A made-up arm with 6 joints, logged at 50 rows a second.
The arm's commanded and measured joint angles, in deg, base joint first. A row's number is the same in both.
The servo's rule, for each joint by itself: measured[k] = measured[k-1] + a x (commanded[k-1-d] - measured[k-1]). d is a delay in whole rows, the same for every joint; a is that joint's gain. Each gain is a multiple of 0.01, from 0.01 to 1. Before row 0 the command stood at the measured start. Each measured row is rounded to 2 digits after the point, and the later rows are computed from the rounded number. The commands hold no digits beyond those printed.
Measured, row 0:
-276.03, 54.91, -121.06, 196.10, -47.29, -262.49
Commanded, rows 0 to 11:
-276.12, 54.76, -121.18, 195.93, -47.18, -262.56
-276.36, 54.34, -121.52, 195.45, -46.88, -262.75
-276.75, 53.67, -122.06, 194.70, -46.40, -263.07
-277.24, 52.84, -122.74, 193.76, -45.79, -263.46
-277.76, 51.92, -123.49, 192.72, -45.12, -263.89
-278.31, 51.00, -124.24, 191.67, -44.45, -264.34
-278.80, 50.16, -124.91, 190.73, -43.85, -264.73
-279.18, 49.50, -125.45, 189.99, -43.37, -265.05
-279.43, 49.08, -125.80, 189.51, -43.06, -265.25
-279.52, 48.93, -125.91, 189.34, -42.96, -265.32
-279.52, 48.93, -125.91, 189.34, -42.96, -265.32
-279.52, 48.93, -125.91, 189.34, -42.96, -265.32
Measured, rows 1 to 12:
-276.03, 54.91, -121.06, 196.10, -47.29, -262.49
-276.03, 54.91, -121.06, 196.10, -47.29, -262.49
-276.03, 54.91, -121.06, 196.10, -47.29, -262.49
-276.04, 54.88, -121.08, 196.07, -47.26, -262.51
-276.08, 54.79, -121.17, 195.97, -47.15, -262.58
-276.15, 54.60, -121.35, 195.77, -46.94, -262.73
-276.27, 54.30, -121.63, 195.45, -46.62, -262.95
-276.43, 53.90, -122.00, 195.01, -46.20, -263.23
-276.64, 53.41, -122.45, 194.48, -45.71, -263.56
-276.88, 52.86, -122.94, 193.88, -45.19, -263.91
-277.13, 52.29, -123.44, 193.26, -44.68, -264.25
-277.38, 51.74, -123.91, 192.66, -44.23, -264.55
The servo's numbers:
d 3
a 0.11 0.17 0.20 0.16 0.28 0.30

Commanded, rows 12 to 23:
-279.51, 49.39, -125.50, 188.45, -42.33, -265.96
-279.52, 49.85, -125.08, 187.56, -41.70, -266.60
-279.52, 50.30, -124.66, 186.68, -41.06, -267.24
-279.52, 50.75, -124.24, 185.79, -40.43, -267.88
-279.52, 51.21, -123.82, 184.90, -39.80, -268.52
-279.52, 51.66, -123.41, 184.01, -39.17, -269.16
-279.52, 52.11, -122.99, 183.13, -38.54, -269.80
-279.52, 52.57, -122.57, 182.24, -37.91, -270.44
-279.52, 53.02, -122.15, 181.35, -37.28, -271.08
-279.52, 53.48, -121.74, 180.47, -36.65, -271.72
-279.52, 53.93, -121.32, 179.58, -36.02, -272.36
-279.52, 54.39, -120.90, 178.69, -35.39, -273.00
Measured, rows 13 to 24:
-277.62, 51.26, -124.31, 192.13, -43.87, -264.78
-277.83, 50.86, -124.63, 191.68, -43.62, -264.94
-278.02, 50.53, -124.89, 191.31, -43.44, -265.05
-278.18, 50.34, -125.01, 190.85, -43.13, -265.32
-278.33, 50.26, -125.02, 190.32, -42.73, -265.70
-278.46, 50.27, -124.95, 189.74, -42.26, -266.16
-278.58, 50.35, -124.81, 189.11, -41.75, -266.68
-278.68, 50.50, -124.61, 188.44, -41.20, -267.23
-278.77, 50.70, -124.37, 187.73, -40.63, -267.81
-278.85, 50.94, -124.09, 186.99, -40.04, -268.41
-278.92, 51.22, -123.79, 186.23, -39.44, -269.02
-278.99, 51.53, -123.46, 185.45, -38.84, -269.64

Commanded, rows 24 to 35:
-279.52, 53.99, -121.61, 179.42, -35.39, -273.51
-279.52, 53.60, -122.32, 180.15, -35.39, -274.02
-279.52, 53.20, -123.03, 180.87, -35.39, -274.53
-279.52, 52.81, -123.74, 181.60, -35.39, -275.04
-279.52, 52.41, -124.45, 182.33, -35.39, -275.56
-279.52, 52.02, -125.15, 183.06, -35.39, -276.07
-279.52, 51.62, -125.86, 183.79, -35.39, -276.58
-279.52, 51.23, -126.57, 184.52, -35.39, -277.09
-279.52, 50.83, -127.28, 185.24, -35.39, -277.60
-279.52, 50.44, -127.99, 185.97, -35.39, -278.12
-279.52, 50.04, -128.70, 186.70, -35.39, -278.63
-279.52, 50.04, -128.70, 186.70, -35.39, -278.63
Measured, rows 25 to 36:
-279.05, 51.86, -123.12, 184.65, -38.23, -270.26
-279.10, 52.21, -122.76, 183.84, -37.61, -270.89
-279.15, 52.58, -122.39, 183.02, -36.99, -271.52
-279.19, 52.82, -122.23, 182.44, -36.54, -272.12
-279.23, 52.95, -122.25, 182.07, -36.22, -272.69
-279.26, 52.99, -122.41, 181.88, -35.99, -273.24
-279.29, 52.96, -122.68, 181.84, -35.82, -273.78
-279.32, 52.87, -123.03, 181.92, -35.70, -274.31
-279.34, 52.73, -123.45, 182.10, -35.61, -274.84
-279.36, 52.54, -123.93, 182.37, -35.55, -275.36
-279.38, 52.32, -124.46, 182.71, -35.51, -275.88
-279.40, 52.07, -125.02, 183.11, -35.48, -276.40

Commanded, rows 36 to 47:
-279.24, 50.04, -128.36, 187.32, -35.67, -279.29
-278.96, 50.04, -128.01, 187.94, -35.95, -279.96
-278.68, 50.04, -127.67, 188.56, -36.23, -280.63
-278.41, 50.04, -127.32, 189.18, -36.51, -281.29
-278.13, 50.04, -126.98, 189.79, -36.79, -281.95
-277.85, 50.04, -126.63, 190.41, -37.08, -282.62
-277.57, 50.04, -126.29, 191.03, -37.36, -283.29
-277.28, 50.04, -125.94, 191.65, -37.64, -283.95
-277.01, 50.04, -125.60, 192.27, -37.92, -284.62
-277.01, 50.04, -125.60, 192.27, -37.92, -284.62
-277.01, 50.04, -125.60, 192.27, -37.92, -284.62
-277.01, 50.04, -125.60, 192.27, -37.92, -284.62
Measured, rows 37 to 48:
-279.41, 51.79, -125.61, 183.57, -35.45, -276.92
-279.42, 51.49, -126.23, 184.07, -35.43, -277.43
-279.43, 51.24, -126.72, 184.49, -35.42, -277.79
-279.41, 51.04, -127.05, 184.94, -35.49, -278.24
-279.36, 50.87, -127.24, 185.42, -35.62, -278.76
-279.29, 50.73, -127.33, 185.92, -35.79, -279.32
-279.19, 50.61, -127.33, 186.44, -35.99, -279.91
-279.07, 50.51, -127.26, 186.98, -36.21, -280.52
-278.94, 50.43, -127.13, 187.53, -36.45, -281.15
-278.79, 50.36, -126.96, 188.09, -36.70, -281.79
-278.62, 50.31, -126.76, 188.66, -36.96, -282.44
-278.44, 50.26, -126.53, 189.24, -37.23, -283.09

